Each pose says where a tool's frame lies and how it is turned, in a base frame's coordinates. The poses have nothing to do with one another.
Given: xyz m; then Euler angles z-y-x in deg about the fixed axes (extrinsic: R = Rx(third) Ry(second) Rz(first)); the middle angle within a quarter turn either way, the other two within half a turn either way.
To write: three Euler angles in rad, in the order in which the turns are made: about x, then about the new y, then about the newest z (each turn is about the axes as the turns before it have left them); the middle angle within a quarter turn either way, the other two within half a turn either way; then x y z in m. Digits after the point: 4 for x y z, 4 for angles.
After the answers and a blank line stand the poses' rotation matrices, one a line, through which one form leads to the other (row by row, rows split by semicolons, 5 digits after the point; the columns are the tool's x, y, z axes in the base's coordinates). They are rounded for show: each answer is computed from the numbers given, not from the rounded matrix.
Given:
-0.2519, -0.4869, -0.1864, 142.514, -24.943, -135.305
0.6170, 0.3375, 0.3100, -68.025, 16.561, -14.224
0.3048, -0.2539, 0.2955, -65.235, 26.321, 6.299
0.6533, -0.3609, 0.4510, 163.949, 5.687, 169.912
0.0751, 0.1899, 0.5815, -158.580, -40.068, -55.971
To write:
-2.3615, -0.4353, 2.4873, -0.2519, -0.4869, -0.1864
-0.2483, 0.2890, -1.1873, 0.6170, 0.3375, 0.3100
0.1099, 0.4594, -1.1386, 0.3048, -0.2539, 0.2955
2.9655, 0.0993, 2.8614, 0.6533, -0.3609, 0.4510
-0.9769, -0.6993, -2.7677, 0.0751, 0.1899, 0.5815

-0.71949 -0.55181 -0.42172; -0.66797 0.38356 0.63773; -0.19015 0.74053 -0.64456
0.35868 0.88888 0.28504; -0.92513 0.29778 0.23552; 0.12447 -0.34817 0.92913
0.37547 0.81389 0.44340; -0.88217 0.46054 -0.09834; -0.28424 -0.35423 0.89091
-0.95629 -0.27513 0.09909; -0.28890 0.94136 -0.17430; -0.04533 -0.19531 -0.97969
-0.71242 0.27948 -0.64370; -0.70099 -0.32614 0.63423; -0.03268 0.90306 0.42826

